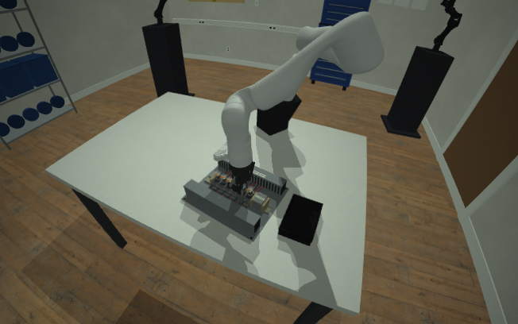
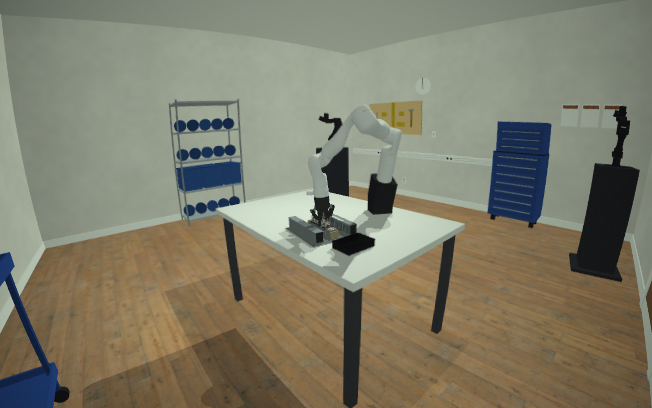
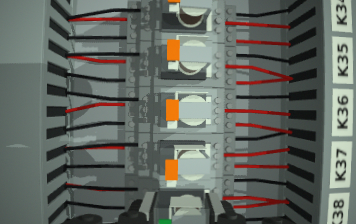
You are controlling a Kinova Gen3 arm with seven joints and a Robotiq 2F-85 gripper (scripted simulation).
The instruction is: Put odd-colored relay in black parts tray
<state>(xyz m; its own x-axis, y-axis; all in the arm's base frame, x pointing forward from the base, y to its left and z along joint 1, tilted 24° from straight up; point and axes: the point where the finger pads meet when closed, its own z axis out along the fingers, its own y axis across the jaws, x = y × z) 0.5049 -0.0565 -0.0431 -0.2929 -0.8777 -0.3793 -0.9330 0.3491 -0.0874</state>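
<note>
Right now my hand is 1 cm above the relay. Also, from my hand: grey relay panel 3 cm to the right, 3 cm below, 1 cm behind; then black parts tray 22 cm to the left, 5 cm ahead, 4 cm below.
</note>
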